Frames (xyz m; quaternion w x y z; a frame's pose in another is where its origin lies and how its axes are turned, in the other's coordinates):
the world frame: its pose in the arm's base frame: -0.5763 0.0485 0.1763 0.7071 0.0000 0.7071 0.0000
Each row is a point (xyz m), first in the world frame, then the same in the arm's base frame.
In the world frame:
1: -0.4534 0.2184 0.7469
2: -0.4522 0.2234 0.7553
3: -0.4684 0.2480 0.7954
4: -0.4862 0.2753 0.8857
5: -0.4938 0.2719 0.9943
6: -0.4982 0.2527 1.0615
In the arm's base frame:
1: 0.1706 0.2669 0.6297
2: 0.1790 0.2719 0.6285
3: 0.2191 0.2965 0.6447
4: 0.3094 0.3238 0.6625
5: 0.4180 0.3204 0.6701
6: 0.4852 0.3012 0.6745

